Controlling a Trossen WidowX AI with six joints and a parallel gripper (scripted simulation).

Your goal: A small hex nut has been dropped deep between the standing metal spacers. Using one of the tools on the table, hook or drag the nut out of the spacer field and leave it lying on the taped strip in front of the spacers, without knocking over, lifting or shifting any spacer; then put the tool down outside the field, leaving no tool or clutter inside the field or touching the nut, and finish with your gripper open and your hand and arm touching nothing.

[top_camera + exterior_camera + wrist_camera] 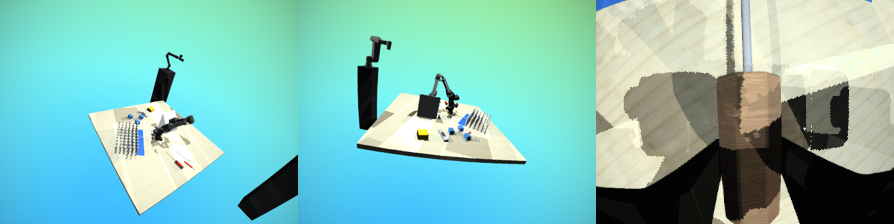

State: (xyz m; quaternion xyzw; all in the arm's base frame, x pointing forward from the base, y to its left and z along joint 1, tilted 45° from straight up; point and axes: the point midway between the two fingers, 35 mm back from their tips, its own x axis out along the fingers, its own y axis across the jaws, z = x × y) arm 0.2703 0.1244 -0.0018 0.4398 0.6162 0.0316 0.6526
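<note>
My gripper tip is 9 cm short of the wooden-handled tool and 5 cm to the left of it. Also, from my gripper tip: grey forked tool: 34 cm to the left, 15 cm behind, 2 cm below; then grey bar: 49 cm to the right, 13 cm behind; then blue taped strip: 18 cm ahead, 5 cm to the right, 2 cm below.
</note>
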